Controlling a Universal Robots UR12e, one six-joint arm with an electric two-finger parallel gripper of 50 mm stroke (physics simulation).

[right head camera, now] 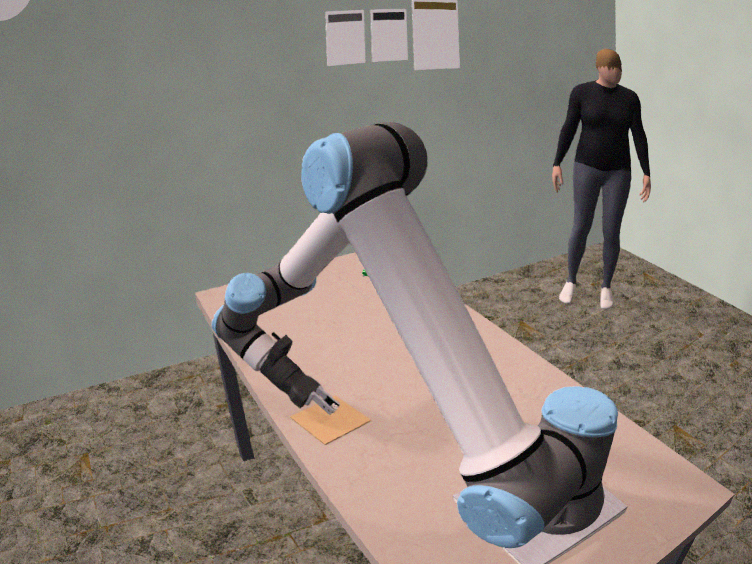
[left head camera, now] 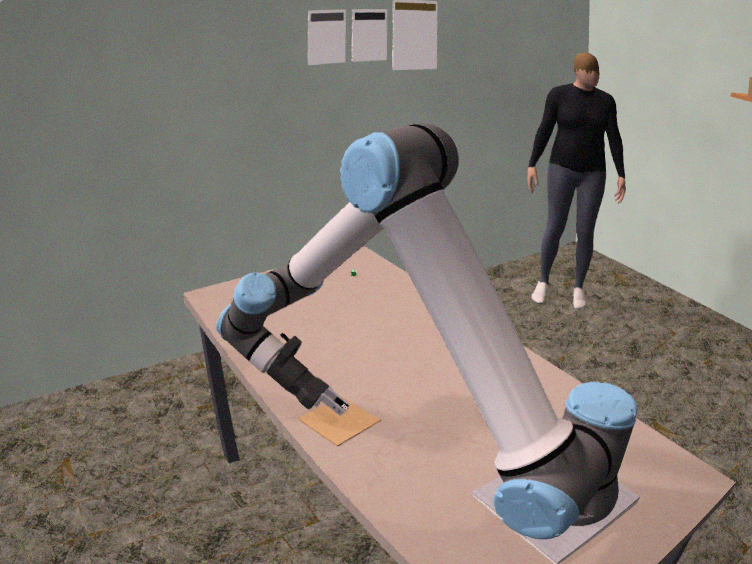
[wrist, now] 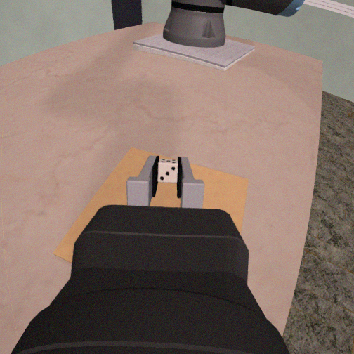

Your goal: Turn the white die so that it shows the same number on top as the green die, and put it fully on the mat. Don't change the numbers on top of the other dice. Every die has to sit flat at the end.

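Frame: origin at the arm's base, x back, y right, z up, level; metres.
Where they show: gripper, fingertip midpoint: (right head camera: 335, 409) (left head camera: 345, 410).
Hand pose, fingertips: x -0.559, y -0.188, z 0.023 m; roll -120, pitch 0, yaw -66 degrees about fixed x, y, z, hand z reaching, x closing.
Things, the pixels of their top centre, and the offset from my fingertips. Level surfaces: height alone.
- white die, top centre: (left head camera: 343, 405) (right head camera: 333, 404) dz +0.013, dx -0.004, dy -0.002 m
- orange mat, top centre: (left head camera: 339, 419) (right head camera: 330, 418) dz -0.037, dx -0.018, dy -0.006 m
- green die, top centre: (left head camera: 353, 270) (right head camera: 365, 270) dz -0.025, dx -0.635, dy +0.525 m
- table, surface height: dz -0.041 m
The white die (left head camera: 344, 406) (right head camera: 334, 405) (wrist: 168, 172) is between the fingertips of my gripper (left head camera: 341, 408) (right head camera: 331, 407) (wrist: 167, 168), which is shut on it. In the wrist view, the die's face toward the camera shows three pips in a diagonal, and a narrow strip of its other face shows several pips. My gripper is tilted and is over the orange mat (left head camera: 337, 434) (right head camera: 326, 432) (wrist: 222, 195). I cannot tell whether the die touches the mat. The green die (left head camera: 353, 273) (right head camera: 364, 273) is at the far end of the table; its top number is too small to read.
The arm's base stands on a pale plate (left head camera: 557, 549) (right head camera: 540, 551) (wrist: 227, 63) at the near end of the table (left head camera: 425, 485) (right head camera: 413, 485) (wrist: 65, 130). The upper arm hides part of the table in both head views. A person (left head camera: 584, 127) (right head camera: 607, 124) stands beyond the table.
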